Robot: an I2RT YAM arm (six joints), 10 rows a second.
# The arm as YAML. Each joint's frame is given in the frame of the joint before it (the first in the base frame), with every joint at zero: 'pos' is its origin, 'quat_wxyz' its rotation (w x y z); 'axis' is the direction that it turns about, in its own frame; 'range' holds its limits. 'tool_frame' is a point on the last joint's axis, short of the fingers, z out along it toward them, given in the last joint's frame.
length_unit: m
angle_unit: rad
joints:
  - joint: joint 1
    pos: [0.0, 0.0, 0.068]
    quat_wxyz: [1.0, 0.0, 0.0, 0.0]
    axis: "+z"
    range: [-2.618, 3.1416]
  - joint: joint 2
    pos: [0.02, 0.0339, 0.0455]
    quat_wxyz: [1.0, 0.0, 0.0, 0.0]
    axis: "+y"
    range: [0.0, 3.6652]
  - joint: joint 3
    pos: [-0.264, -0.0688, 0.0]
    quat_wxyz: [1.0, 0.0, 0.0, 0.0]
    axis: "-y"
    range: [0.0, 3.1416]
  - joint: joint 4
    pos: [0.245, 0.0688, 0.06]
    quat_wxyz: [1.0, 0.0, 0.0, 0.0]
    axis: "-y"
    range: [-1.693, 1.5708]
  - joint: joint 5
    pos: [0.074, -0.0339, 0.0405]
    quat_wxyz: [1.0, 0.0, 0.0, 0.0]
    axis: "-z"
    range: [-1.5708, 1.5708]
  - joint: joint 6
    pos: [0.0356, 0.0, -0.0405]
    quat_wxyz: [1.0, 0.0, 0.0, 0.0]
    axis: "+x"
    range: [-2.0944, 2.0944]
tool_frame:
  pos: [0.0, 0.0, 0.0]
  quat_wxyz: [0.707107, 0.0, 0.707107, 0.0]
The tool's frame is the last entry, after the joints.
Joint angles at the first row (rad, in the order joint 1, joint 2, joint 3, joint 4, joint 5, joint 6):
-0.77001 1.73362 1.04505 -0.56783 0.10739 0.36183
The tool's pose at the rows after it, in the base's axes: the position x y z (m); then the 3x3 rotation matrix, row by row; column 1 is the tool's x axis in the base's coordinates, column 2 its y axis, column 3 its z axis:
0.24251 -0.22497 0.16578; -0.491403 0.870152 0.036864; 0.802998 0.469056 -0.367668; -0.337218 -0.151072 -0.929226
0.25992 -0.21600 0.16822; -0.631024 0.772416 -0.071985; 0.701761 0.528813 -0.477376; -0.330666 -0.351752 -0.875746
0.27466 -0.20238 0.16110; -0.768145 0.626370 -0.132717; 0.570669 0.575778 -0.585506; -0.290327 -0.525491 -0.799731
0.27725 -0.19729 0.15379; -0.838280 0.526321 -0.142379; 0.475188 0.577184 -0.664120; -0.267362 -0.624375 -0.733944
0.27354 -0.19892 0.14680; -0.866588 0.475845 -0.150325; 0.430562 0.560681 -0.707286; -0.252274 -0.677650 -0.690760
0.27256 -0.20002 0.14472; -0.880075 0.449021 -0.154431; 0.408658 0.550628 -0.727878; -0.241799 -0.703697 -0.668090
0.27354 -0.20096 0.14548; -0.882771 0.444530 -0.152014; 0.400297 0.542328 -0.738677; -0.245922 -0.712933 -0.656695
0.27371 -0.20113 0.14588; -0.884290 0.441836 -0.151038; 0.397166 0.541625 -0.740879; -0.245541 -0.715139 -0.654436
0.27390 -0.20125 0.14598; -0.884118 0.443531 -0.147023; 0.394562 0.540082 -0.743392; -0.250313 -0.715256 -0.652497
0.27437 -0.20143 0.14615; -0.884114 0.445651 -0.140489; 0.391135 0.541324 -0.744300; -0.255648 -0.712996 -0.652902
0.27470 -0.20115 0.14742; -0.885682 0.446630 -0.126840; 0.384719 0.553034 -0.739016; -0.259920 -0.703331 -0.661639
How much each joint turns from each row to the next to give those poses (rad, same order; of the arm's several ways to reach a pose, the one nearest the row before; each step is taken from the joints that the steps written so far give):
0.04923 0.02784 0.05647 -0.05990 0.14725 -0.06941
0.07207 0.03434 0.04691 -0.03774 0.18310 -0.09463
0.07250 0.02975 -0.00458 0.03050 0.16061 -0.12511
0.02478 0.00115 -0.04539 0.09194 0.09651 -0.11751
-0.00571 -0.00191 -0.04579 0.08698 0.05264 -0.08200
-0.00229 0.00000 -0.01601 0.03853 0.02632 -0.04273
0.00001 -0.00001 -0.00038 0.01637 0.01107 -0.01410
-0.00002 -0.00078 -0.00002 0.00308 0.00190 -0.00537
0.00000 -0.00113 -0.00228 0.00840 0.00000 -0.00305
0.00000 -0.00074 -0.00113 0.00801 -0.00381 -0.00343
-0.00001 -0.00498 -0.00002 0.00154 -0.01641 -0.00574

